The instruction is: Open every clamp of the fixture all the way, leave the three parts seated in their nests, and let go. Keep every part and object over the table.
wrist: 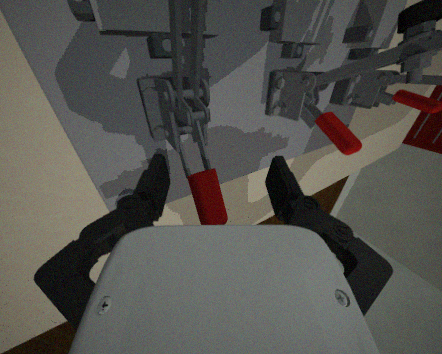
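Observation:
My gripper (218,168) is open, with the red handle (207,197) of the nearest clamp (182,110) between its spread fingers, touching neither. That clamp's arm runs up out of the view's top edge. A second clamp (290,92) with a red handle (339,133) stands to the right, and its arm reaches right to a black-topped tip. A third clamp (362,90) with a red handle (417,100) is at the far right. All stand on the grey fixture plate (230,75). Grey blocks (135,15) show at the top; which are parts or nests I cannot tell.
The pale table top (35,165) lies left of the plate and along its near edge. A red thing with pale lines (427,125) lies at the right edge. A grey-green surface (400,200) fills the lower right. A brown strip (327,197) shows beyond the table edge.

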